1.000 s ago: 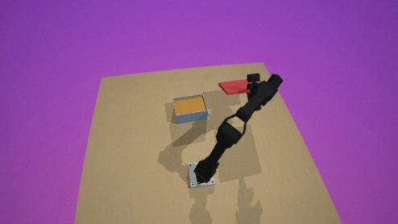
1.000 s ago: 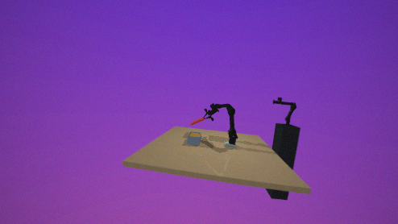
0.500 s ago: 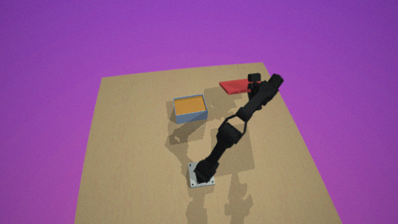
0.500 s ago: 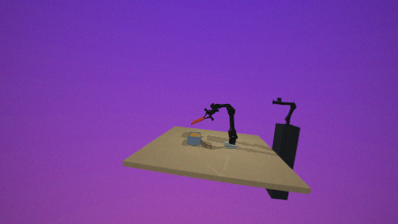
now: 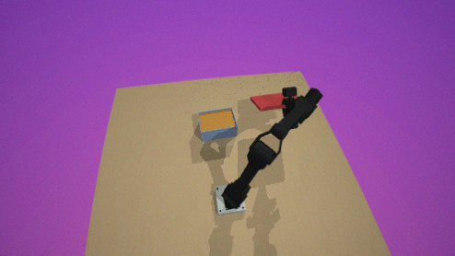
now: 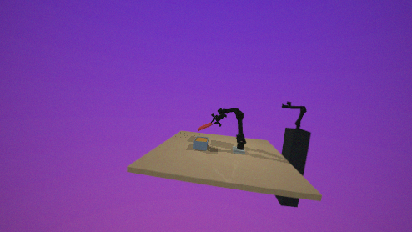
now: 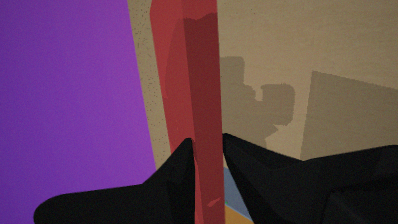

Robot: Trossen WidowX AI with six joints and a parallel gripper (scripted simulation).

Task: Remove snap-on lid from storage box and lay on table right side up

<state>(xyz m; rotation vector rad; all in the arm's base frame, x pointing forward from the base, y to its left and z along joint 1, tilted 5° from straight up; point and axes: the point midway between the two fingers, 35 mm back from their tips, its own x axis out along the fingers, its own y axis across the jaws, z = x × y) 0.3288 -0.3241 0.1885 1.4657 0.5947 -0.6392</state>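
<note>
The lid lies 7 cm ahead of my gripper tip and 3 cm below it. The rest, counted from my gripper tip: grey-blue storage box: 31 cm to the left, 17 cm below, 8 cm ahead.
</note>
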